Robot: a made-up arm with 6 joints. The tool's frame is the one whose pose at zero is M.
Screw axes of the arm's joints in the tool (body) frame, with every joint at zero. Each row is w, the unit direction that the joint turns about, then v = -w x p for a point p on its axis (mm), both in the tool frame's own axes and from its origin. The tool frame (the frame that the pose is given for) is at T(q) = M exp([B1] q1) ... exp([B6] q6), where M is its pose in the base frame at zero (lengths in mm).
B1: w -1 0 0 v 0.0 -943.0 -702.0
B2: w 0 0 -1 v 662.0 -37.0 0.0
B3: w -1 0 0 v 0.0 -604.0 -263.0
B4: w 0 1 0 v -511.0 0.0 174.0
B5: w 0 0 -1 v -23.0 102.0 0.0
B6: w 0 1 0 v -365.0 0.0 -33.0
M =
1 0 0 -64.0
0 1 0 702.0
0 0 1 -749.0
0 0 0 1
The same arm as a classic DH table. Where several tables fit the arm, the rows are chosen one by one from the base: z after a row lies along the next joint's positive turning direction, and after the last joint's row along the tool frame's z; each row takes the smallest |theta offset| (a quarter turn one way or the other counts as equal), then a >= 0, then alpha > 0; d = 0 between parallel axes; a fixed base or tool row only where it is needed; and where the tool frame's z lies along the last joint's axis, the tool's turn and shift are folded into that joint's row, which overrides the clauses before.
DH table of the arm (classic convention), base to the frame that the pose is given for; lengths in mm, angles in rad. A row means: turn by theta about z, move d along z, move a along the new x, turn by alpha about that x. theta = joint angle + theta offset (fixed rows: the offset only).
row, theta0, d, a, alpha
base (fixed), -1.5708, 194, 0, 1.5708
joint 1, 0, 101, -40, 1.5708
joint 2, 0, 339, -399, -1.5708
joint 3, -1.5708, -211, 93, 1.5708
joint 4, 1.5708, 286, 72, 1.5708
joint 5, 0, 146, 135, -1.5708
joint 6, 0, -23, -33, -1.5708
tool (fixed), 3.1416, -365, 0, 0

